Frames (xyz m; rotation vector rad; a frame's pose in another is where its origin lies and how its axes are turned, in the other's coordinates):
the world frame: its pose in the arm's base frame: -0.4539 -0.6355 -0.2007 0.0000 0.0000 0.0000
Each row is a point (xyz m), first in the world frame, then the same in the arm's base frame.
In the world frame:
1: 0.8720 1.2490 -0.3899
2: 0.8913 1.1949 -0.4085
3: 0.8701 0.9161 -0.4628
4: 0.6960 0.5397 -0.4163
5: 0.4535 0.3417 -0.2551
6: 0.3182 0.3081 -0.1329
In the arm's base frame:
1: 0.4181 0.6135 -0.5906
2: 0.4374 0.5594 -0.6092
3: 0.4162 0.2806 -0.6635
4: 0.2421 -0.0958 -0.6170
5: -0.0004 -0.2938 -0.4558
6: -0.1357 -0.3274 -0.3336

